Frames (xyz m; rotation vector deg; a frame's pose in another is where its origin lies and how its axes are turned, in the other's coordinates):
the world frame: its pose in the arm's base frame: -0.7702 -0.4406 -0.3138 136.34 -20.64 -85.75
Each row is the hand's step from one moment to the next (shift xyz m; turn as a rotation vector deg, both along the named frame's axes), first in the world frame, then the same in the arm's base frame.
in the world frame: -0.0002 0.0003 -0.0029 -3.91 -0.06 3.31
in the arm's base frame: 0.0025 0.0002 0.0015 -4.65 1.09 1.86
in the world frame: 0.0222 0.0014 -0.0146 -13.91 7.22 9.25
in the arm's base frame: 0.0225 -0.0077 -0.0119 -14.61 -2.67 10.51
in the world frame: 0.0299 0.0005 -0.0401 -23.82 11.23 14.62
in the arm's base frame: 0.0489 -0.0065 -0.0082 -23.86 -3.38 18.07
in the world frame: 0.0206 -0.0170 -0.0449 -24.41 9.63 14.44
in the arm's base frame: 0.0502 0.0136 -0.0053 -23.87 -1.66 18.01
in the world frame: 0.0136 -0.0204 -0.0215 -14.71 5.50 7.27
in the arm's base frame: 0.0262 0.0164 -0.0103 -13.08 -0.55 11.32
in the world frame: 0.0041 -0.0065 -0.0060 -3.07 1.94 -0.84
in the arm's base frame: 0.0075 0.0052 -0.0034 -0.64 -0.55 3.63
